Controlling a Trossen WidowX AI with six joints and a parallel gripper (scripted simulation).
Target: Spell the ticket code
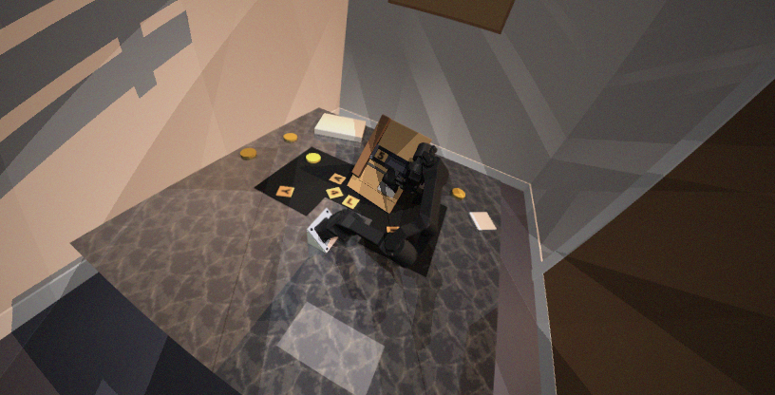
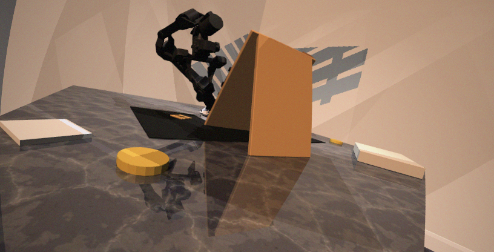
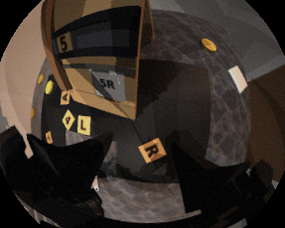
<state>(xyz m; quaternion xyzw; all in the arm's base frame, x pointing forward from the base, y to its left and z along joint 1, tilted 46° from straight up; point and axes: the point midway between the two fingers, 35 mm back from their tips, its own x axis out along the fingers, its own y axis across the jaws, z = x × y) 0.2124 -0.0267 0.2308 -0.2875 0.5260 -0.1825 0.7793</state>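
Now: gripper tip 80 mm short of the white ticket, 90 mm to the right of it and 60 mm above it. Round my gripper tip: black mat: 30 mm behind, 200 mm to the left, 140 mm below; pale flat box: 430 mm ahead, 590 mm to the left, 120 mm below; pale card: 240 mm ahead, 350 mm to the right, 140 mm below.
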